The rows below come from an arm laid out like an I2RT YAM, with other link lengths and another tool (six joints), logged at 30 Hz.
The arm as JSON. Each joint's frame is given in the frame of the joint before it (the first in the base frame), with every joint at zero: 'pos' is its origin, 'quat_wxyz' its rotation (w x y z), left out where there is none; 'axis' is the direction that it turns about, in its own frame. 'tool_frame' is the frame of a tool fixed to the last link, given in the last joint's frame.
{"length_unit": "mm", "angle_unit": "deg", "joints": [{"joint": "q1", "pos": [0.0, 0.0, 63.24], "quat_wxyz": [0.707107, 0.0, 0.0, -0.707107], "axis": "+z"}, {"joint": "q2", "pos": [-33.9, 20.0, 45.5], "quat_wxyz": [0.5, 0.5, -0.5, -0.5], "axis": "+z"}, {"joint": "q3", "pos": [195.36, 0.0, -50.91], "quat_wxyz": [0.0, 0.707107, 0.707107, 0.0], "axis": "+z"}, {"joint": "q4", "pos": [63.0, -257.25, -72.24], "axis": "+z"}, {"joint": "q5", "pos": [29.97, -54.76, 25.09], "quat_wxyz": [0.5, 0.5, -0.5, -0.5], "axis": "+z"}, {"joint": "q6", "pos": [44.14, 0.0, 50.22], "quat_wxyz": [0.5, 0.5, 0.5, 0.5], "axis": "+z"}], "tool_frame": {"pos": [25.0, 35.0, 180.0], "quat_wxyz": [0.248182, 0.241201, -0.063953, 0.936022]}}
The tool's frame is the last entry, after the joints.
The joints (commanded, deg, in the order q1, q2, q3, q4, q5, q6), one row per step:
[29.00, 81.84, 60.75, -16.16, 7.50, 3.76]
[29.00, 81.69, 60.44, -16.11, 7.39, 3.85]
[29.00, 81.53, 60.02, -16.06, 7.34, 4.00]
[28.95, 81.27, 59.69, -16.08, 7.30, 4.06]
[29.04, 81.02, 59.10, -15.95, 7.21, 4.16]
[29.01, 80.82, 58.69, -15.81, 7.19, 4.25]
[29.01, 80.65, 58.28, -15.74, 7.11, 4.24]
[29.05, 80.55, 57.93, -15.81, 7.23, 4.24]
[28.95, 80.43, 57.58, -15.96, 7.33, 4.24]
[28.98, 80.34, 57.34, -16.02, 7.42, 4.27]
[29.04, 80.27, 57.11, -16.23, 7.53, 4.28]
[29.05, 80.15, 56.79, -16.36, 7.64, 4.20]
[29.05, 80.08, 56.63, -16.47, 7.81, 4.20]
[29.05, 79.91, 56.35, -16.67, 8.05, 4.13]
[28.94, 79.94, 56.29, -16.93, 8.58, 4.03]
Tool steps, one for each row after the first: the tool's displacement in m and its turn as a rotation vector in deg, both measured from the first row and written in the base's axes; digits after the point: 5 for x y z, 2 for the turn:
[-0.00106, -0.00004, -0.00125, 0.07, 0.15, 0.03]
[-0.00248, -0.00050, -0.00327, 0.11, 0.39, -0.02]
[-0.00349, -0.00127, -0.00406, 0.13, 0.50, -0.07]
[-0.00556, -0.00117, -0.00650, 0.15, 0.74, 0.03]
[-0.00646, -0.00178, -0.00783, 0.20, 0.83, -0.04]
[-0.00776, -0.00216, -0.00960, 0.15, 1.00, 0.03]
[-0.00923, -0.00316, -0.01174, -0.07, 1.24, -0.03]
[-0.01053, -0.00517, -0.01398, -0.31, 1.54, -0.21]
[-0.01158, -0.00587, -0.01533, -0.43, 1.71, -0.27]
[-0.01319, -0.00672, -0.01718, -0.67, 2.00, -0.30]
[-0.01463, -0.00798, -0.01908, -0.95, 2.23, -0.33]
[-0.01535, -0.00913, -0.02004, -1.14, 2.35, -0.46]
[-0.01664, -0.01094, -0.02140, -1.47, 2.53, -0.61]
[-0.01675, -0.01430, -0.02248, -2.01, 2.65, -1.07]

